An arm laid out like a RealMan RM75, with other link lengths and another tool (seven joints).
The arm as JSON. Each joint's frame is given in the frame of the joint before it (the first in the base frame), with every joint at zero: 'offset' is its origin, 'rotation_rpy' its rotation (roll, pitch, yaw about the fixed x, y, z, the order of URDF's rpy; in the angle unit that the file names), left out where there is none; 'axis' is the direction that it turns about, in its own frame. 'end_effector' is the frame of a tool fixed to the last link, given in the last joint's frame.
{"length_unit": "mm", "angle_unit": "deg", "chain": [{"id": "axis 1", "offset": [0.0, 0.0, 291.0], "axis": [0.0, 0.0, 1.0]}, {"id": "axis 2", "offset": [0.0, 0.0, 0.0], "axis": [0.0, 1.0, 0.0]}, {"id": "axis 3", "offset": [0.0, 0.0, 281.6], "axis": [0.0, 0.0, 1.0]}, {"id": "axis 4", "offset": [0.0, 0.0, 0.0], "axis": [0.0, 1.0, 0.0]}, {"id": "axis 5", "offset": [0.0, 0.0, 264.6], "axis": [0.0, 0.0, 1.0]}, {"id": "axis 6", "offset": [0.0, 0.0, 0.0], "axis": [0.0, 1.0, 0.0]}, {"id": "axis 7", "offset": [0.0, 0.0, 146.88], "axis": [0.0, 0.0, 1.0]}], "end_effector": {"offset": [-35.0, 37.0, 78.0], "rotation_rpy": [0.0, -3.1, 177.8]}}
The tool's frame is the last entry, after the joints.
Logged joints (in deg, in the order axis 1, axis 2, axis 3, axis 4, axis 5, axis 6, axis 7), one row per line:
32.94 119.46 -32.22 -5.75 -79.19 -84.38 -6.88
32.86 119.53 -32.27 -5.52 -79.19 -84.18 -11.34
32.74 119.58 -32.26 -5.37 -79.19 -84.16 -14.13
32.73 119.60 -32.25 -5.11 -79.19 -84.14 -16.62
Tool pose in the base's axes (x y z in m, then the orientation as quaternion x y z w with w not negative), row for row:
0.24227 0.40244 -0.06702 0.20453 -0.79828 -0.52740 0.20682
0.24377 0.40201 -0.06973 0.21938 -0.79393 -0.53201 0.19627
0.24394 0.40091 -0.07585 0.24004 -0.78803 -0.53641 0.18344
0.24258 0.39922 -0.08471 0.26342 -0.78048 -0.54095 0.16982
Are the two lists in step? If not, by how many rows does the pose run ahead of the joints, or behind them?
The pose runs 2 rows ahead of the joints: the pose in row i belongs to the joints in row i + 2.
